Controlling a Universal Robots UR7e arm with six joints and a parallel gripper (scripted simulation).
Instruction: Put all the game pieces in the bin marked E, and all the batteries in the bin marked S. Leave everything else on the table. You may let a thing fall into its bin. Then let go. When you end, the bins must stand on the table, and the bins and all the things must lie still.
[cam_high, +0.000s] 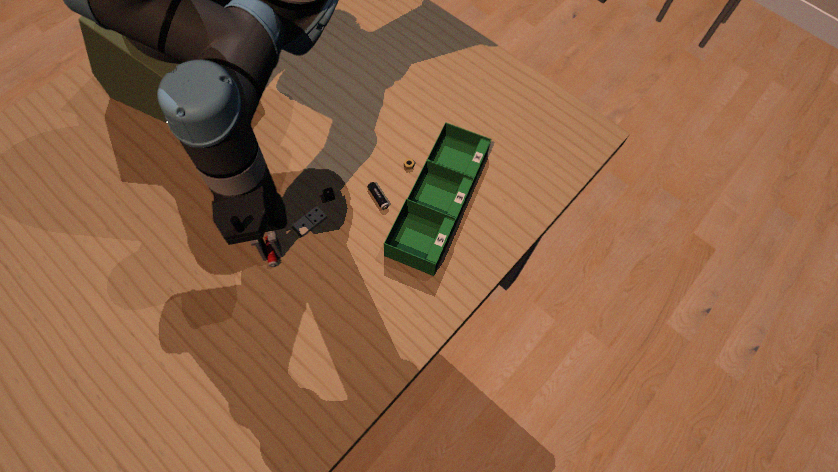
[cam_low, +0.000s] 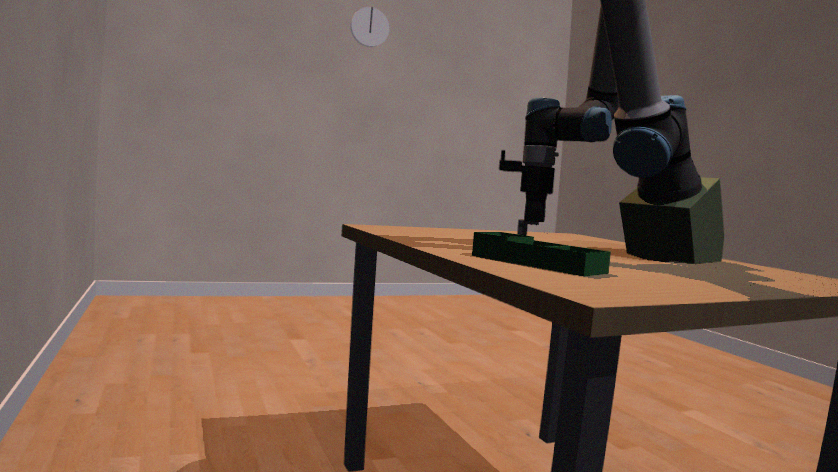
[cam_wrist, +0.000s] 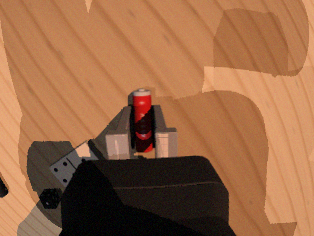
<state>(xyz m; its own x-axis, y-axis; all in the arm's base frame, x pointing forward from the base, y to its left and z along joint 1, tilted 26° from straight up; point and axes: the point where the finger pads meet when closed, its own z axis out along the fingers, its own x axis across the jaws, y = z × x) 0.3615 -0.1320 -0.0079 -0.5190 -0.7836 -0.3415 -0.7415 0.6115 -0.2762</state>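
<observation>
My gripper is now 1 cm above the red battery. The rest, counted from my hand: domino 8 cm to the left, 1 cm below; black battery 18 cm to the left, 5 cm ahead, 1 cm below; black die 13 cm to the left, 1 cm below, 1 cm behind.
</observation>
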